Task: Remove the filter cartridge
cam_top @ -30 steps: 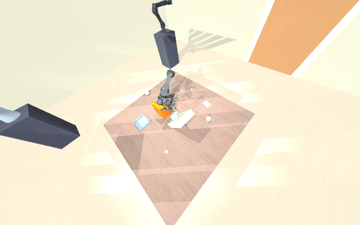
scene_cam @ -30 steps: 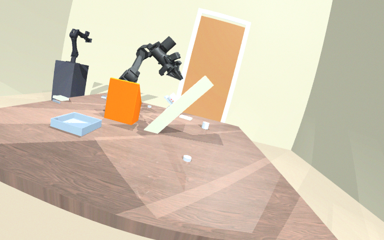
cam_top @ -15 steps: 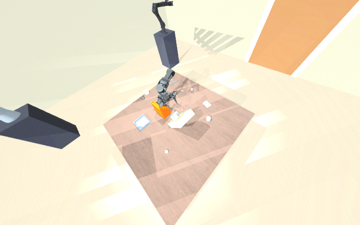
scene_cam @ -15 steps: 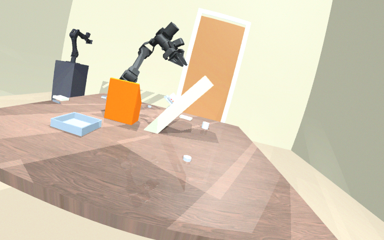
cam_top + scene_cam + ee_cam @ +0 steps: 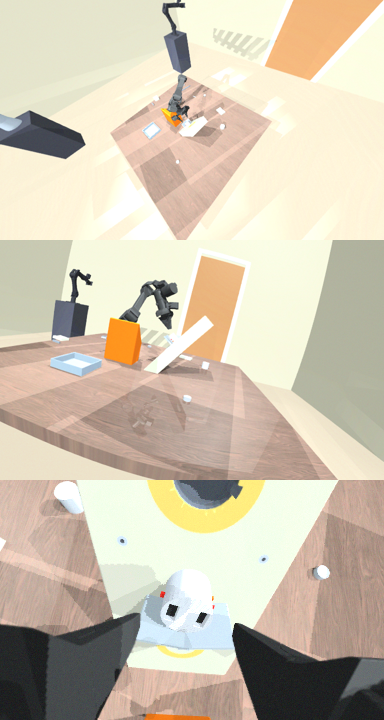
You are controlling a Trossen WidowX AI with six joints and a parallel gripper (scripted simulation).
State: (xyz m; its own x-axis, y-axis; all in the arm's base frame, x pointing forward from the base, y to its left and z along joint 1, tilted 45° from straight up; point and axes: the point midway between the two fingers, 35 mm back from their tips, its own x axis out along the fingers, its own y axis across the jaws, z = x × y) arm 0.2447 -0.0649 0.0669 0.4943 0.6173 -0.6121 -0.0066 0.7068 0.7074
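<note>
The round white filter cartridge lies 4 cm below my gripper tip and 2 cm ahead of it. From my gripper tip the other things lie so: cream service panel 7 cm ahead, 6 cm below; light blue tray 32 cm behind, 28 cm to the right, 21 cm below.
</note>
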